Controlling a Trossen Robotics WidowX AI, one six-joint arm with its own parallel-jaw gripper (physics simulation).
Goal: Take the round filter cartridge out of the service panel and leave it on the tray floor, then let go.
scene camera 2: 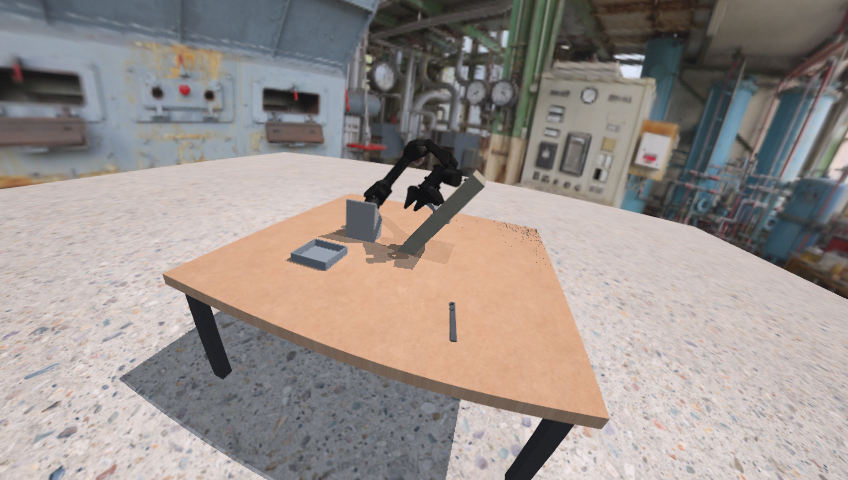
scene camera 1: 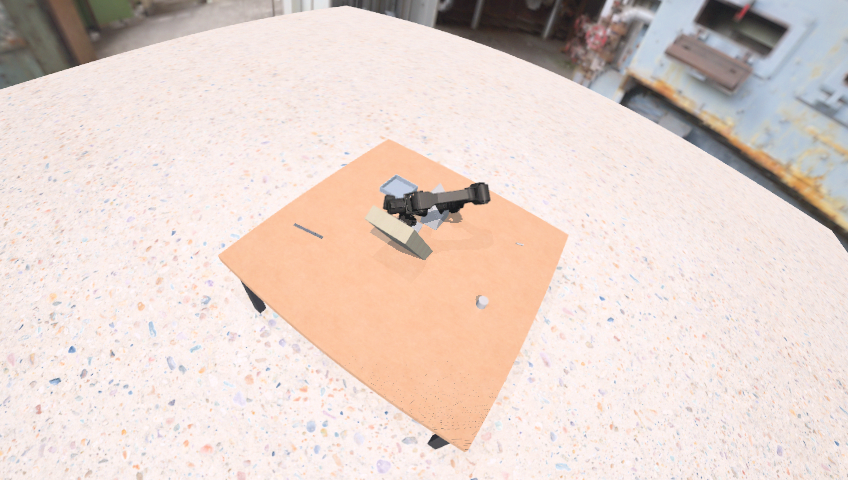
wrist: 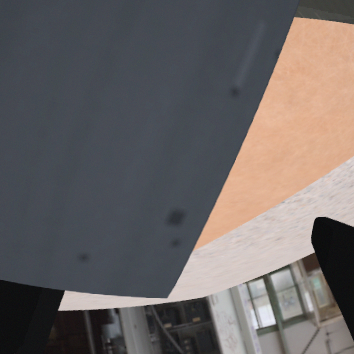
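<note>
The service panel is a beige-grey slab leaning at a steep tilt; its front faces the arm and is hidden from the scene cameras. The round filter cartridge cannot be made out in the panel. My gripper is open and empty, high above the table on the panel's front side. A large dark grey flat surface fills the upper left of the wrist view, very close, and covers the left fingertip. The shallow blue-grey tray lies on the table and looks empty.
An upright grey block stands between the tray and the arm's base. A small light grey piece shows at the panel's front side. A dark bar and a small whitish cylinder lie apart on the table.
</note>
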